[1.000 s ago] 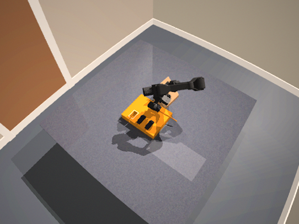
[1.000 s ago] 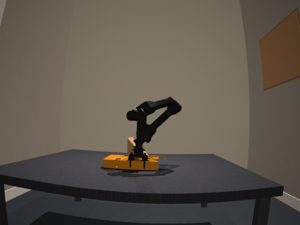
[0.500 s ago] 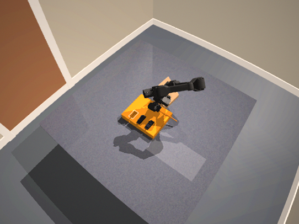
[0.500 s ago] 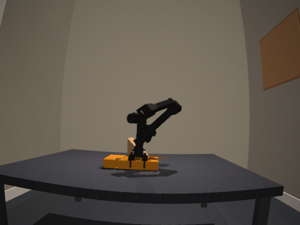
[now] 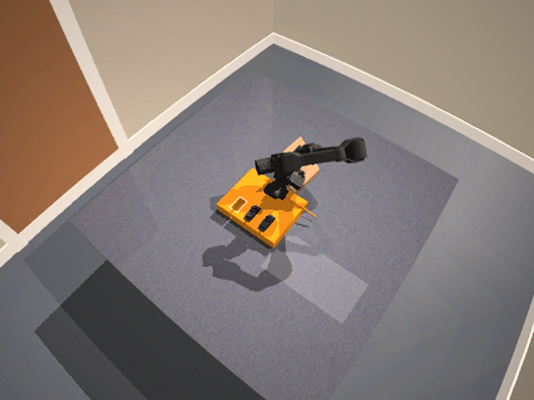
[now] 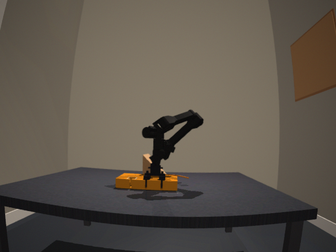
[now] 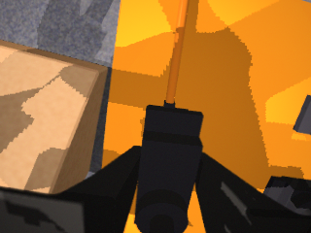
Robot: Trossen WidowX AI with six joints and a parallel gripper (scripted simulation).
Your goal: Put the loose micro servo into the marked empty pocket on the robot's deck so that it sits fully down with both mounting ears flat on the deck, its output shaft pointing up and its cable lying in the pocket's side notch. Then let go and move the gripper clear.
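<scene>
The orange deck is 7 cm below my gripper tip, 4 cm to the right of it and 3 cm ahead of it.
</scene>
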